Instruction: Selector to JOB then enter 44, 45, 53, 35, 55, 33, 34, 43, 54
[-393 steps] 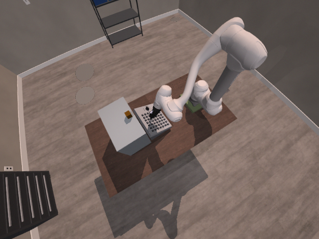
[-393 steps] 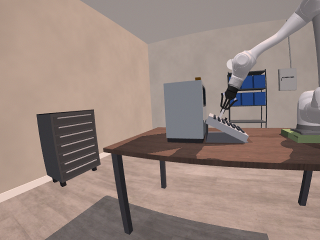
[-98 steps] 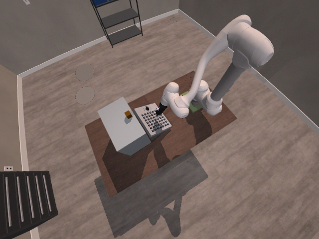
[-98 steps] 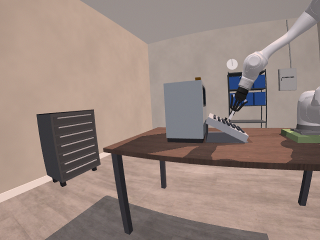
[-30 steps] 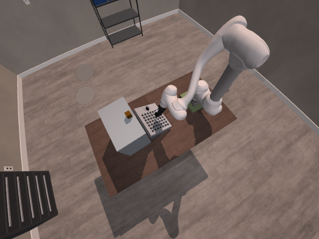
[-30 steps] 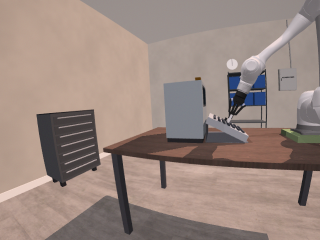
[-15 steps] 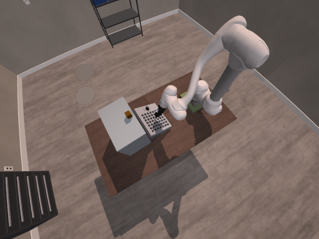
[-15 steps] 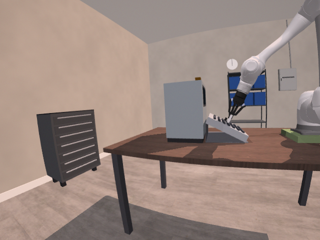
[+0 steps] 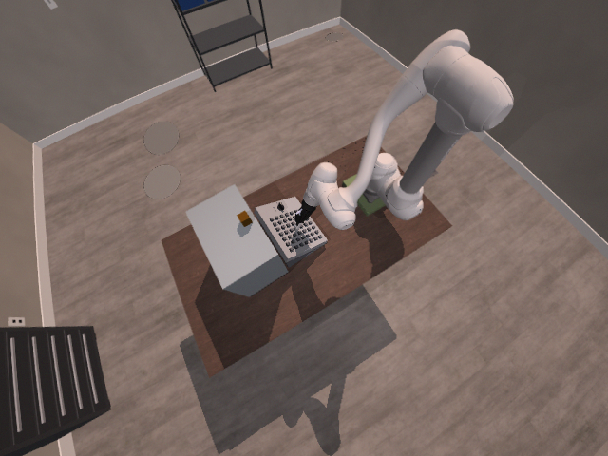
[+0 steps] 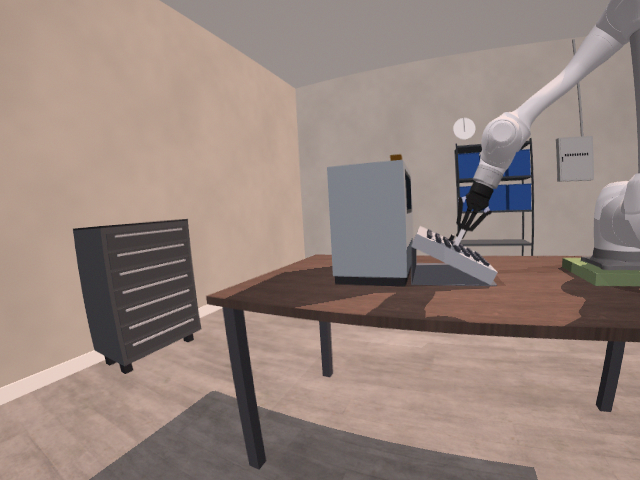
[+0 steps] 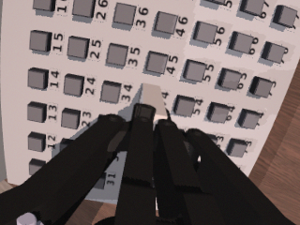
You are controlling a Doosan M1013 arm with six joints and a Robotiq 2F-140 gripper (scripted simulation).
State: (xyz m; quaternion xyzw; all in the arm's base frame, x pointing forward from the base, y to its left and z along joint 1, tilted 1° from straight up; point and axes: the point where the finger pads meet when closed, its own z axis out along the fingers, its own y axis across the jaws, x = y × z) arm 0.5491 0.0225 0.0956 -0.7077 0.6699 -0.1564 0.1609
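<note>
Right now my hand is 20 mm short of the key 44 and 30 mm above it. The rest, counted from my hand: black selector knob: 20 mm ahead, 160 mm to the right, 20 mm below; then sloped keypad: 40 mm ahead, 50 mm to the right, 60 mm below.
</note>
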